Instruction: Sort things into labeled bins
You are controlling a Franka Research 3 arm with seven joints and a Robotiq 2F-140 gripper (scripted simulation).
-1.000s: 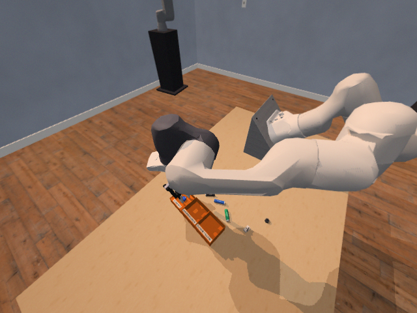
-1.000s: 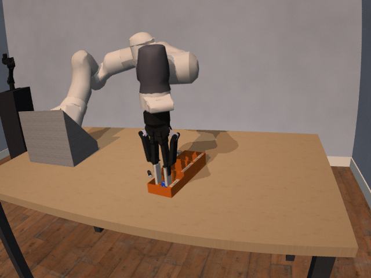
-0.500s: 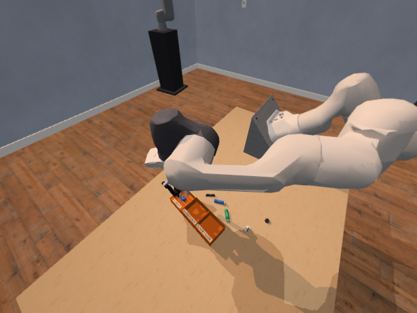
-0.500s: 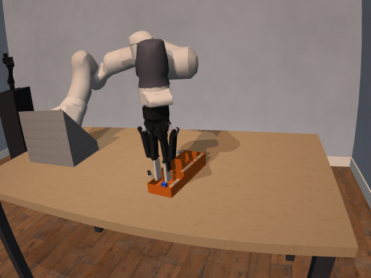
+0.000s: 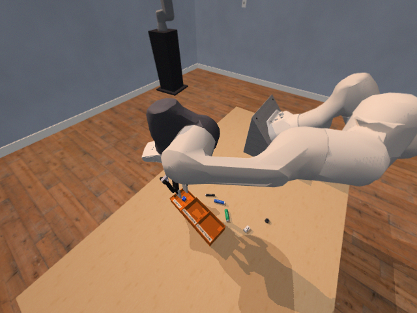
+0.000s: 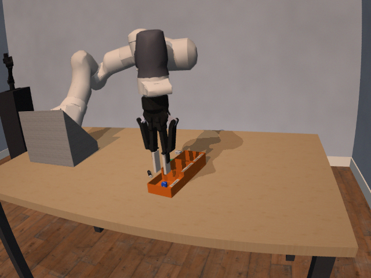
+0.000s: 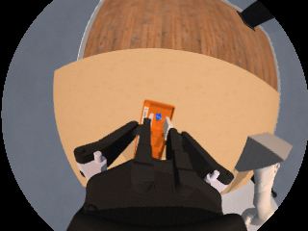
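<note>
Now: hand 20 mm past the white piece, 290 mm to the right of it and 90 mm above it. Also, from my hand: black cylinder: 80 mm behind, 90 mm to the left, 90 mm below; blue cylinder: 70 mm behind, 150 mm to the left, 90 mm below; blue cube: 80 mm below.
</note>
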